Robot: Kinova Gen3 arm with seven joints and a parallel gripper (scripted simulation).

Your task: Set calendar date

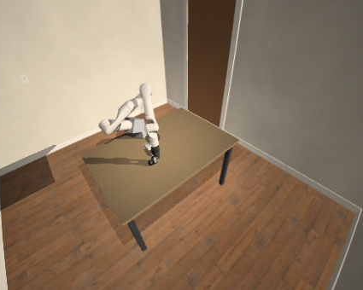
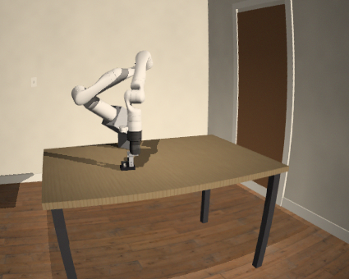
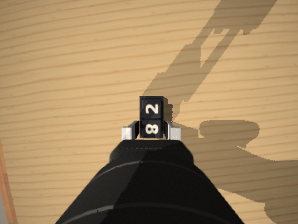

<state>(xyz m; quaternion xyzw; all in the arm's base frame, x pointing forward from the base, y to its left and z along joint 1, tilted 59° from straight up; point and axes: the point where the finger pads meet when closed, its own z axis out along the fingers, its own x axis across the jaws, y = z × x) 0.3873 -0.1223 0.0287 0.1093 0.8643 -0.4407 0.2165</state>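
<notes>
Right now my hand is 1 cm above the dark cube. The rest, counted from my hand: dark tray (3 cm below, 1 cm to the right, 1 cm behind).
</notes>
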